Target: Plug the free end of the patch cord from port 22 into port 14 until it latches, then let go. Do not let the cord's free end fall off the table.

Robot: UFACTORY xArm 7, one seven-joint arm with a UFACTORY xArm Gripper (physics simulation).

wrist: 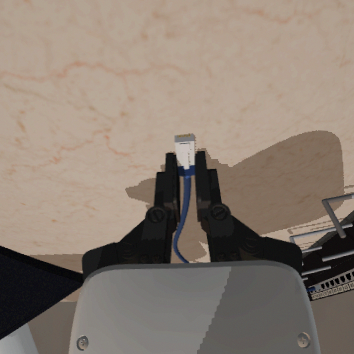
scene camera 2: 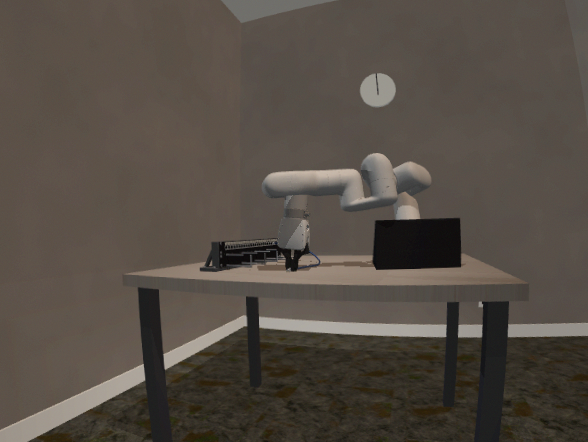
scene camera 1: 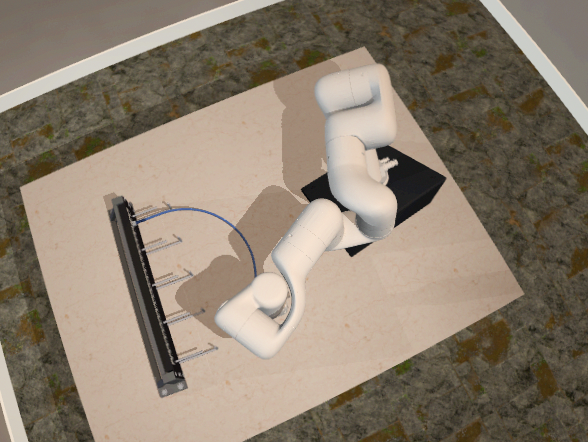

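Where they show: gripper, fingertip midpoint: [wrist: 185,164] [scene camera 2: 291,270]; arm's base, link origin: [scene camera 2: 410,243].
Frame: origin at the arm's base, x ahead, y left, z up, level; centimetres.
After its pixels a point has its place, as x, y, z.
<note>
The patch cord's free end is a clear-white plug [wrist: 185,148] {37.9, 24.2, -6.6} with a dark blue boot, low over the table in the wrist view. My gripper [wrist: 185,164] {37.7, 21.8, -7.4} [scene camera 2: 292,267] {37.7, 21.8, -7.4} is shut on it, one black finger on each side of the boot, with the plug's nose sticking out past the fingertips. The arm hides the gripper in scene camera 1. The blue cord [scene camera 1: 235,227] {35.9, -3.5, -6.1} [scene camera 2: 318,257] {36.9, -4.9, -5.6} [wrist: 186,197] {37.4, 18.3, -6.8} curves back to its plugged end near the upper end of the patch panel [scene camera 1: 145,295] {62.3, 7.6, 2.4} [scene camera 2: 237,258] {61.2, 17.4, -4.0}. The port numbers are too small to read, so port 14 cannot be picked out.
Several thin metal bars [scene camera 1: 172,281] {56.4, 4.5, -5.7} stick out from the panel's port side, between it and the arm. The black box [scene camera 1: 417,175] {-11.6, 5.5, 5.0} [scene camera 2: 417,242] {-2.6, 13.1, 1.0} [wrist: 30,287] {12.7, 5.7, -3.1} stands at the arm's base. The table's [scene camera 1: 400,310] {4.9, 33.7, -7.5} front edge lies beyond the gripper.
</note>
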